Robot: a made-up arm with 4 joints.
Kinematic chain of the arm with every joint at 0, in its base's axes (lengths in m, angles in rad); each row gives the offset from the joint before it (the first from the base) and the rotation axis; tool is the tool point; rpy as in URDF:
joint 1: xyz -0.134 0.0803 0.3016 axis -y
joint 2: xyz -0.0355 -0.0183 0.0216 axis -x
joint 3: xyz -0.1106 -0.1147 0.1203 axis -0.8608 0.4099 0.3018
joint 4: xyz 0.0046 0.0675 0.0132 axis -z
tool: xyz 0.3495 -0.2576 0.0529 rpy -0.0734 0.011 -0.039
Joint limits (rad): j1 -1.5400..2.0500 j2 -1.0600..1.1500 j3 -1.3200..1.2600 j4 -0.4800..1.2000
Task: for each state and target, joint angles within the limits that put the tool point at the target. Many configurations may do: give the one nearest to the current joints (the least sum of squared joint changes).
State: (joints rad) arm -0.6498 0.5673 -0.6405 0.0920
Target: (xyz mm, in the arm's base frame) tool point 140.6 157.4 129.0
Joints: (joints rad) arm -1.0246 1.1449 0.2459 -0.4800
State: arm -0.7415 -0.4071 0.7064 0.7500
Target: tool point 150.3 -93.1 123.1
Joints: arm -1.3641 0.1232 1.1260 0.2558
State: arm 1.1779 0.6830 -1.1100 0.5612
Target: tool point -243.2 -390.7 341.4
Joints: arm 1.0024 0.1699 -0.7328 0.4887
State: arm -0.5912 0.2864 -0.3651 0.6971
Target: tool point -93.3 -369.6 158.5
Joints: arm -0.1873 -0.6259 -0.3420 0.3348
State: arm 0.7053 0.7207 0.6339 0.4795
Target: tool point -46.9 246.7 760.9
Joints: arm -0.0584 1.1500 0.8157 0.7629
